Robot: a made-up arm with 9 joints. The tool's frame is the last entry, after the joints. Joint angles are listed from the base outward. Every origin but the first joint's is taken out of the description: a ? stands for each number. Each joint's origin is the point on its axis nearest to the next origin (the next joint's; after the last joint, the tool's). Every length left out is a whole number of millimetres.
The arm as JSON. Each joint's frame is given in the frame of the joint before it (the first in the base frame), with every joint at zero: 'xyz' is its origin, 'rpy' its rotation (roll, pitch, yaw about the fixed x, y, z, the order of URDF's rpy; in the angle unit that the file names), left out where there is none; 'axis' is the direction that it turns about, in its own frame. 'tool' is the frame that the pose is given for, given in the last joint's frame.
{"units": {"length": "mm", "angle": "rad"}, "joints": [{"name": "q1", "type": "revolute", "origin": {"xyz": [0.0, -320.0, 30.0], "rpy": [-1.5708, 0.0, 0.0]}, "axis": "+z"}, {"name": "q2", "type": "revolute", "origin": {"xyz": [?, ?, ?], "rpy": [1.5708, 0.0, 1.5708]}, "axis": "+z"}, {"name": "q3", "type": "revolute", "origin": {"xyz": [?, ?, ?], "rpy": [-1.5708, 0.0, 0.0]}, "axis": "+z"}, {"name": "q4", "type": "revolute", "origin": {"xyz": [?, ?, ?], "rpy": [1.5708, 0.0, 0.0]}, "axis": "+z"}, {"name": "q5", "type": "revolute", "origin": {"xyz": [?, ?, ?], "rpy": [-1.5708, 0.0, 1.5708]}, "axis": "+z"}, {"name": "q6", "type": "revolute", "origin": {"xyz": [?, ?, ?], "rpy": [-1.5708, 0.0, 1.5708]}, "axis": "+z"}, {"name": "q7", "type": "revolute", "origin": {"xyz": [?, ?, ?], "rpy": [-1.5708, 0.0, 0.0]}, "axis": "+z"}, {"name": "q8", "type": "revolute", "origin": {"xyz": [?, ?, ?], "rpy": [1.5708, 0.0, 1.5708]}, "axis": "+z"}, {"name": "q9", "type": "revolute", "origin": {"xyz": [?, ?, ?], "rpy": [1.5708, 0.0, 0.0]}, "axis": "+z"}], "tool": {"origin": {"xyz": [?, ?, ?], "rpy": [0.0, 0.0, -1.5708]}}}
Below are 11 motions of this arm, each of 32 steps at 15 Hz.
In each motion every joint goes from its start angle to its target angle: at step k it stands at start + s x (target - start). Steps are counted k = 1, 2, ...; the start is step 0. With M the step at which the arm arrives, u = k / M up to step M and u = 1 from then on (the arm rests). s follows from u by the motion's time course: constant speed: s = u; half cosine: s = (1 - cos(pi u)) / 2; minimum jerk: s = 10 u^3 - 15 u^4 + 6 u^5.
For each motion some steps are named. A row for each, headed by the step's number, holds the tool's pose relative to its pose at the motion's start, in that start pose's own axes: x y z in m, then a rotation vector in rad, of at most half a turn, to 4 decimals.
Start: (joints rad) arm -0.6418 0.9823 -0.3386 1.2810 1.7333 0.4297 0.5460 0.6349 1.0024
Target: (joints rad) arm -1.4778 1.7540 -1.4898 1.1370 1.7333 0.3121 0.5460 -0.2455 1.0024
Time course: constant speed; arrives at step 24
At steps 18, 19, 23, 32:
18: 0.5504 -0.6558 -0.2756 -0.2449 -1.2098 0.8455
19: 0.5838 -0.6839 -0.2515 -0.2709 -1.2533 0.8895
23: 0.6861 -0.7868 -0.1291 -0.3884 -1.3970 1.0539
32: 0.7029 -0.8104 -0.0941 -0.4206 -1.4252 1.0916

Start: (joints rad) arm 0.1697 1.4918 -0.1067 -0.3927 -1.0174 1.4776 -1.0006 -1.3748 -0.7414
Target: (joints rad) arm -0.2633 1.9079 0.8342 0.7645 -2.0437 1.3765 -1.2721 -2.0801 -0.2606
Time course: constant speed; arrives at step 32
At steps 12, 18, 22, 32:
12: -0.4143 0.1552 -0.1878 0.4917 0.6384 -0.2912
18: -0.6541 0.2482 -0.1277 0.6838 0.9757 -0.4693
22: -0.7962 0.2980 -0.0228 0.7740 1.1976 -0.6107
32: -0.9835 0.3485 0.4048 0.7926 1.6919 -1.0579

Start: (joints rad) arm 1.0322 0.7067 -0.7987 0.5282 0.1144 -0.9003 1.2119 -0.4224 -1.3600
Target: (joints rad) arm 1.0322 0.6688 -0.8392 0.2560 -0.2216 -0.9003 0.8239 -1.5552 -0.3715
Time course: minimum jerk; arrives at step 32
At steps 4, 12, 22, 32:
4: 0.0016 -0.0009 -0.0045 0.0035 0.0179 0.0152
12: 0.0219 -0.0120 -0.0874 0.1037 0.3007 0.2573
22: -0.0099 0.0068 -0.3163 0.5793 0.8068 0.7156
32: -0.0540 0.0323 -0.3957 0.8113 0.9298 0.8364

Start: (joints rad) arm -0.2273 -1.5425 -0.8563 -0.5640 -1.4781 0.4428 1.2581 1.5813 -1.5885
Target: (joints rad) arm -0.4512 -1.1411 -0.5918 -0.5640 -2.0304 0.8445 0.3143 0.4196 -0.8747
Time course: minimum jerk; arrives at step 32
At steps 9, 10, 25, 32:
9: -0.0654 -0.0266 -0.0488 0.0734 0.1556 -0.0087
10: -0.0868 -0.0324 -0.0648 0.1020 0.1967 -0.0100
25: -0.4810 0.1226 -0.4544 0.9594 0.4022 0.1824
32: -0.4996 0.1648 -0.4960 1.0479 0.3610 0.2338

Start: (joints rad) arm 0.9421 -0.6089 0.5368 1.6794 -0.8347 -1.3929 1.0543 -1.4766 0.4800
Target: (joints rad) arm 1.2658 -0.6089 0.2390 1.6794 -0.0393 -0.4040 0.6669 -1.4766 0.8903
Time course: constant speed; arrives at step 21
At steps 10, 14, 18, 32:
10: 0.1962 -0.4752 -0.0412 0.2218 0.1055 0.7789
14: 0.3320 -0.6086 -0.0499 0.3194 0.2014 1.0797
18: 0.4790 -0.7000 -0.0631 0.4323 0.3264 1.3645
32: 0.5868 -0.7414 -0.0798 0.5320 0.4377 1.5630

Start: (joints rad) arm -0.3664 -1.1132 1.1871 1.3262 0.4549 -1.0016 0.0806 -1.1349 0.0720
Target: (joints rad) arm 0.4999 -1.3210 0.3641 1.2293 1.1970 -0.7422 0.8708 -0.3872 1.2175
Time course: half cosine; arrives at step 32
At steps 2, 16, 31, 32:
2: -0.0047 -0.0017 0.0043 -0.0216 -0.0055 0.0076
16: -0.2407 0.0797 0.2096 -1.1020 0.1807 0.3576
31: -0.3488 0.3718 0.2388 -1.7478 1.1925 0.5888
32: -0.3489 0.3732 0.2384 -1.7489 1.1988 0.5896

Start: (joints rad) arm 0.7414 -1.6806 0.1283 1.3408 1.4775 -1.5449 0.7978 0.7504 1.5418
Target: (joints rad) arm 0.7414 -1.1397 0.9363 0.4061 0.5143 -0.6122 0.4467 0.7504 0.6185
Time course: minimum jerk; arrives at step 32
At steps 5, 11, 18, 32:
5: -0.0149 -0.0158 -0.0216 0.0109 -0.0466 0.0014
11: -0.0655 -0.1143 -0.1710 0.1221 -0.3355 -0.0071
18: 0.0249 -0.2335 -0.3942 0.5203 -0.7135 -0.0920
32: 0.1843 -0.2347 -0.3981 0.9603 -0.6867 -0.2565

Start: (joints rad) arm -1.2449 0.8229 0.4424 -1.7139 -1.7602 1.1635 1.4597 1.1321 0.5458
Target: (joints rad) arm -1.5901 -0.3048 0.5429 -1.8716 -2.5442 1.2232 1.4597 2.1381 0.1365
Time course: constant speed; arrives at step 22
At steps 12, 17, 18, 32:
12: 0.1843 0.4929 0.1003 0.2130 0.0818 -0.7487
17: 0.3058 0.5721 0.2438 0.3595 0.2262 -0.9857
18: 0.3286 0.5756 0.2751 0.3914 0.2607 -1.0238
32: 0.4072 0.5503 0.3969 0.5240 0.4111 -1.1396

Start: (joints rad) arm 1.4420 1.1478 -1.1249 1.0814 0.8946 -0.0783 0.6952 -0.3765 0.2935
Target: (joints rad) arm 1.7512 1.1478 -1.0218 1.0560 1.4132 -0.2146 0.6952 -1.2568 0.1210
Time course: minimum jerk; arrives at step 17
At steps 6, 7, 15, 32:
6: -0.0143 -0.0687 -0.0410 0.1331 0.0259 -0.0080
7: -0.0218 -0.0933 -0.0558 0.1883 0.0411 -0.0162
15: -0.1024 -0.1992 -0.1186 0.5554 0.1881 -0.1477
32: -0.1047 -0.2003 -0.1192 0.5630 0.1917 -0.1519

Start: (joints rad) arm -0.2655 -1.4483 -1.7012 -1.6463 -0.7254 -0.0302 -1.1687 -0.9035 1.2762
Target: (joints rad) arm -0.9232 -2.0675 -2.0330 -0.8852 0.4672 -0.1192 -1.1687 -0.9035 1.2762
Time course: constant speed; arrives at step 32
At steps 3, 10, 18, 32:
3: 0.0539 -0.0328 0.0338 0.0177 0.0134 0.0934
10: 0.2184 -0.1094 0.1106 0.0710 0.0843 0.3353
18: 0.4726 -0.1777 0.1768 0.1613 0.2377 0.6373
32: 1.0253 -0.1765 0.1438 0.4133 0.6836 1.1714

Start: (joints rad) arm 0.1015 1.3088 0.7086 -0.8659 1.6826 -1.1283 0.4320 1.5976 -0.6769
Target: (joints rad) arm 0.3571 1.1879 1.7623 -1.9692 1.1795 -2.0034 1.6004 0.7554 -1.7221
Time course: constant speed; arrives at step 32
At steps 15, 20, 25, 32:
15: 0.2163 0.1213 0.2149 -0.3326 -0.0625 0.0386
20: 0.1862 0.2013 0.3019 -0.5346 -0.1992 -0.1342
25: 0.1240 0.2858 0.3626 -0.7188 -0.3887 -0.4026
32: 0.0282 0.4032 0.3915 -0.9001 -0.7223 -0.9037

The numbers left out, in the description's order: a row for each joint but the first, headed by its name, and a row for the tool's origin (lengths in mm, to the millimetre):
q2: -300.0 110.0 0.0
q3: -20.0 100.0 0.0
q4: -10.0 -420.0 0.0
q5: 290.0 -30.0 0.0
q6: 300.0 -80.0 0.0
q7: 60.0 -10.0 0.0
q8: 230.0 0.0 0.0
q9: -370.0 -140.0 0.0
tool: -20.0 140.0 0.0

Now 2 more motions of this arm.
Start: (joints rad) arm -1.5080 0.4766 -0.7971 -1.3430 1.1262 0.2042 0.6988 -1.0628 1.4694
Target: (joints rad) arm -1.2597 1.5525 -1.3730 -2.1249 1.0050 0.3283 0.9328 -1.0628 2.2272
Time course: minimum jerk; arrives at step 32
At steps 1, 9, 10, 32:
1: 0.0000 0.0002 0.0000 -0.0002 -0.0001 -0.0001
9: 0.0046 0.0877 -0.0121 -0.0776 -0.0236 -0.0366
10: 0.0085 0.1150 -0.0152 -0.0978 -0.0270 -0.0504
32: 0.4116 0.6274 0.0646 -0.0890 0.1260 -0.4833

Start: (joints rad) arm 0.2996 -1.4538 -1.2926 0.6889 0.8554 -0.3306 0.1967 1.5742 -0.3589
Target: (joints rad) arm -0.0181 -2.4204 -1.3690 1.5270 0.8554 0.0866 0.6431 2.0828 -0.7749
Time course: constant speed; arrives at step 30
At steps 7, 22, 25, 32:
7: -0.0710 0.0628 0.0703 0.0156 -0.0781 -0.1394
22: -0.1742 0.1116 0.1869 0.1301 -0.0554 -0.2586
25: -0.1805 0.1070 0.2069 0.1494 -0.0227 -0.2489
32: -0.1755 0.0928 0.2376 0.1694 0.0469 -0.2074

